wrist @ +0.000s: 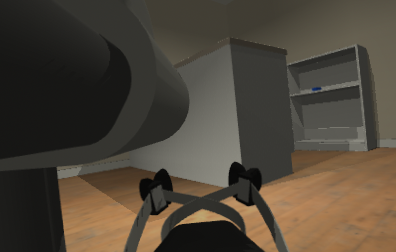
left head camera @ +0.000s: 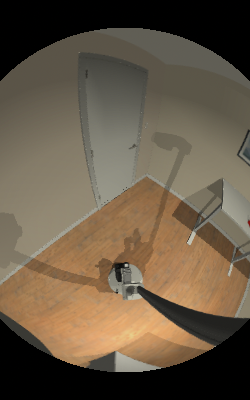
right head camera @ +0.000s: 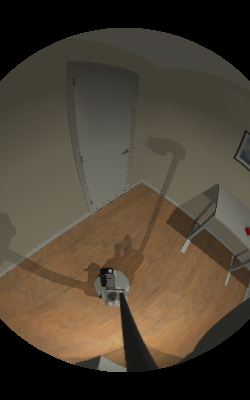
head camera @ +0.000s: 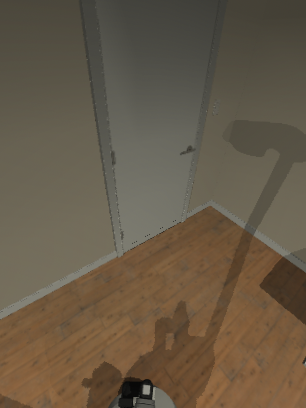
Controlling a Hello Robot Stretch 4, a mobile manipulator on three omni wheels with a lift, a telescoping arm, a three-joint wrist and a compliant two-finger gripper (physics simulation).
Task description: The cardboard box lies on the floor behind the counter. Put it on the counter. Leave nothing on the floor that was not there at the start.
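Places are measured from the robot's base along level axes (x up, y right, z ahead), in millimetres.
Where they show: gripper, fingertip midpoint: (wrist: 200, 179) (left head camera: 121, 293) (right head camera: 104, 298).
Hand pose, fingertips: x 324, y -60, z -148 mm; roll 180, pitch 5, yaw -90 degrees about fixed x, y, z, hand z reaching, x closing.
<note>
After its pixels a point has its place.
The cardboard box does not show in any of the views. The counter (wrist: 210, 110) @[x 474, y -50, z -1454 mm] stands in the middle of the wrist view, a pale block with a brown top edge and a darker end face; the floor behind it is hidden. My gripper (wrist: 200, 179) @[x 324, y -60, z -148 mm] is open and empty in the wrist view, with its two dark fingertips apart, and the counter stands beyond them. The wrist parts show small at the bottom of the head camera view, where the fingers cannot be made out.
A grey shelf unit (wrist: 371, 100) @[x 471, y -1720, z -2433 mm] with a small blue item (wrist: 316, 89) @[x 669, y -1269, z -2691 mm] stands right of the counter. A closed door (head camera: 150, 125) @[x 1148, y -120, z 1344 mm] (left head camera: 112, 125) @[x 1251, y -113, z 1350 mm] (right head camera: 102, 135) @[x 1197, y -109, z 1353 mm] is in the wall ahead. A white table (left head camera: 234, 202) @[x 922, y 1341, z 494 mm] (right head camera: 231, 207) @[x 922, y 1386, z 513 mm] bearing something red (right head camera: 248, 231) @[x 959, y 1444, z 148 mm] stands at the right wall.
</note>
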